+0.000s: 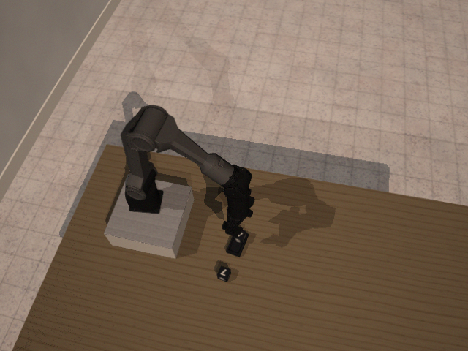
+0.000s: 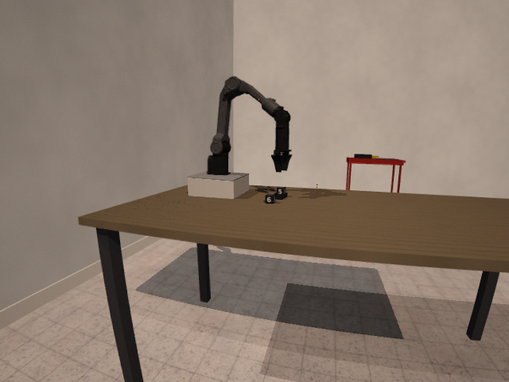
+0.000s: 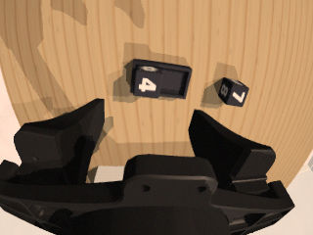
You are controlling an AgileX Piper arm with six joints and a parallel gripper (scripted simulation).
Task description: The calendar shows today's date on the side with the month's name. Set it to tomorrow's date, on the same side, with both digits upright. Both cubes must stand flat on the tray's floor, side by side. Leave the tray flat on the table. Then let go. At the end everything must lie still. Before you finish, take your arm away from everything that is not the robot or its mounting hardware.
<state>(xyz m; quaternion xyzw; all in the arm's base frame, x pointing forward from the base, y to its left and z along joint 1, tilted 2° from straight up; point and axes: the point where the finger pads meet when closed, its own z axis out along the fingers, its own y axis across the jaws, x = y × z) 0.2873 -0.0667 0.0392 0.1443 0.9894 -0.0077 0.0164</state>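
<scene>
Now: the black number cube 4 cm behind my hand, 12 cm to the right of it and 10 cm below it. From my hand the other things lie so: tray (1 cm behind, 2 cm to the right, 11 cm below).
</scene>
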